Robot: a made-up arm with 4 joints. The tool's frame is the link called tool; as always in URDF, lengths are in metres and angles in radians. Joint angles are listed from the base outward. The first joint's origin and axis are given. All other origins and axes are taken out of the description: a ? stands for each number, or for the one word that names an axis. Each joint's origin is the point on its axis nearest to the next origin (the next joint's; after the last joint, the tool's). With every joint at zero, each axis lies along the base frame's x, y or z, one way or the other. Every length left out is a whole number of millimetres.
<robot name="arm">
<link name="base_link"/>
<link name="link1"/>
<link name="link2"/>
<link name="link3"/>
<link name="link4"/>
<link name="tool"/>
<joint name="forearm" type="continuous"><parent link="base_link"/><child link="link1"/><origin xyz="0 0 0.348" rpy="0 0 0"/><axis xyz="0 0 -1"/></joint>
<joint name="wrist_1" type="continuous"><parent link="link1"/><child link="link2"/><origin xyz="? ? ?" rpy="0 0 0"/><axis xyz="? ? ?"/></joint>
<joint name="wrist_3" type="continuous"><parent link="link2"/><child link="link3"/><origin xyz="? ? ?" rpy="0 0 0"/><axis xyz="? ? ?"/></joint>
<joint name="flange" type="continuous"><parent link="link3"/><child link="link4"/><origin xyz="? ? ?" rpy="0 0 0"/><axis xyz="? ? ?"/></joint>
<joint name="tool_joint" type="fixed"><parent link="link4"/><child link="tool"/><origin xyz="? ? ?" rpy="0 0 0"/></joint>
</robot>
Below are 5 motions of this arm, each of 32 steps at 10 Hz.
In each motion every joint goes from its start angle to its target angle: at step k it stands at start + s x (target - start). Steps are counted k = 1, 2, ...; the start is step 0. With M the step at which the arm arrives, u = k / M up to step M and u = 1 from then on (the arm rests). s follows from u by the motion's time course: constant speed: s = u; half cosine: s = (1 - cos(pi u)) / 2; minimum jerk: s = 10 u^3 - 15 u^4 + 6 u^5.
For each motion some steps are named. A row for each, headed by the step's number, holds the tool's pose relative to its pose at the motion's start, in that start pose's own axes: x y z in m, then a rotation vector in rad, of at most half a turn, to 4 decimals.
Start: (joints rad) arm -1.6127 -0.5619 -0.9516 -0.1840
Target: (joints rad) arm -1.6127 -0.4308 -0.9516 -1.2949
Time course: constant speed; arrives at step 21
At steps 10, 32:
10: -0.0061 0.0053 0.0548 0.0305 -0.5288 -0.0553
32: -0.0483 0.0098 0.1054 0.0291 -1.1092 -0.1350

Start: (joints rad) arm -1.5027 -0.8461 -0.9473 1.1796
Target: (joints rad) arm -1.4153 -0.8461 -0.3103 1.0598
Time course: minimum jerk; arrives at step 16
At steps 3, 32:
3: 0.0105 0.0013 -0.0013 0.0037 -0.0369 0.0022
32: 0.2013 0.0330 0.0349 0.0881 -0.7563 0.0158

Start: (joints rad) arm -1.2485 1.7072 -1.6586 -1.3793
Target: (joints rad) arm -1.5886 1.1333 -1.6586 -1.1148
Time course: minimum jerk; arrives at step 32
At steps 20, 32:
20: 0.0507 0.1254 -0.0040 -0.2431 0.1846 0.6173
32: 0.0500 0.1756 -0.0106 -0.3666 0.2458 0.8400

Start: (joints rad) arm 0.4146 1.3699 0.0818 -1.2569
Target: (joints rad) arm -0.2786 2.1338 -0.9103 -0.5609
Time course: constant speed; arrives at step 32
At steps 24, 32:
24: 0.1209 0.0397 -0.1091 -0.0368 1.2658 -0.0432
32: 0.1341 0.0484 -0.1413 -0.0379 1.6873 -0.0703

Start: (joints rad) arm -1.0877 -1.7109 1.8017 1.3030
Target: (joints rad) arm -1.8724 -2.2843 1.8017 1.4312
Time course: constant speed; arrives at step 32
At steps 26, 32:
26: 0.0666 0.1665 -0.0500 0.4768 0.0934 0.9956
32: 0.0547 0.2084 -0.0467 0.5722 0.1079 1.2326

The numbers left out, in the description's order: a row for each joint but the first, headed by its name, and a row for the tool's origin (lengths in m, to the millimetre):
wrist_1: xyz 0.013 -0.063 0, axis 0 0 -1
wrist_3: xyz -0.023 -0.155 0, axis 0 -1 0
flange: xyz -0.325 0 0.036, axis 0 1 0
tool: xyz 0.113 0 -0.032

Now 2 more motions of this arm.
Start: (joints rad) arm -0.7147 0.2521 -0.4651 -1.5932
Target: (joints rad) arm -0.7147 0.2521 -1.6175 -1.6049
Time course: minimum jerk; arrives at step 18
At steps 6, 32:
6: 0.0656 0.0000 -0.0457 0.0000 0.2394 0.0000
32: 0.1755 0.0000 -0.3160 0.0000 1.1407 0.0000

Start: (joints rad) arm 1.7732 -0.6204 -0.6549 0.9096
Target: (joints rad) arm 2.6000 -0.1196 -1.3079 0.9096
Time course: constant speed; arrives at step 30
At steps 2, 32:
2: -0.0116 0.0273 -0.0105 0.0885 0.0435 0.0014
32: -0.1386 0.3173 0.0656 1.2799 0.5529 0.4244

